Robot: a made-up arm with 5 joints. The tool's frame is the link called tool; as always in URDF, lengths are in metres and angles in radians.
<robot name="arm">
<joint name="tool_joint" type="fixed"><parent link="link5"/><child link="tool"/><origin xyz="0.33 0.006 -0.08" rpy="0 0 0"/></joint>
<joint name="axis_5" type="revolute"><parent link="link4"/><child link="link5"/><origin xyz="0.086 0.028 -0.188" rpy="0 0 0"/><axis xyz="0 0 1"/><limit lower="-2.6" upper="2.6" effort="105" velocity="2.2"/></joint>
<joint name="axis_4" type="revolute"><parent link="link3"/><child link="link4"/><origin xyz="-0.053 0.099 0.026" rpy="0 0 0"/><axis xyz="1 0 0"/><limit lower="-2.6" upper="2.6" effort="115" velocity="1.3"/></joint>
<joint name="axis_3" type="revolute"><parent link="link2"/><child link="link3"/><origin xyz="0.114 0.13 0.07" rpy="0 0 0"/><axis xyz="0 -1 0"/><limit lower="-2.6" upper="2.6" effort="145" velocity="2.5"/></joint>
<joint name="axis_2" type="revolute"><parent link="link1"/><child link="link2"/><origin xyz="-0.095 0.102 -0.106" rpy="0 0 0"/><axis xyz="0 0 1"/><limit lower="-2.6" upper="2.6" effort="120" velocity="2.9"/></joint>
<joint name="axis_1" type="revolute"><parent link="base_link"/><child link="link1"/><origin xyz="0 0 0.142" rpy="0 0 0"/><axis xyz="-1 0 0"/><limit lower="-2.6" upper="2.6" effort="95" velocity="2.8"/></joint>
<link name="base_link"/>
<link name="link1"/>
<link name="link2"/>
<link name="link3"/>
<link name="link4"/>
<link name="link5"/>
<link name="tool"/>
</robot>
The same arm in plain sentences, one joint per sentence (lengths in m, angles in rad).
The arm has five revolute joints in a row. What follows holds with every joint at zero, and every direction is one of the base frame's.
Joint 1 is mounted 0.1420 m along +z from the base frame's origin and rotates about -x, from -2.6000 to 2.6000 rad.
Joint 2 is mounted 0.0950 m along -x and 0.1020 m along +y and 0.1060 m along -z from joint 1 and rotates about +z, from -2.6000 to 2.6000 rad.
Joint 3 is mounted 0.1140 m along +x and 0.1300 m along +y and 0.0700 m along +z from joint 2 and rotates about -y, from -2.6000 to 2.6000 rad.
Joint 4 is mounted 0.0530 m along -x and 0.0990 m along +y and 0.0260 m along +z from joint 3 and rotates about +x, from -2.6000 to 2.6000 rad.
Joint 5 is mounted 0.0860 m along +x and 0.0280 m along +y and 0.1880 m along -z from joint 4 and rotates about +z, from -2.6000 to 2.6000 rad.
The tool frame, which is the frame that the pose is given for, is mounted 0.3300 m along +x and 0.0060 m along +y and 0.0800 m along -z from joint 5; its axes are parallel to the base frame's.

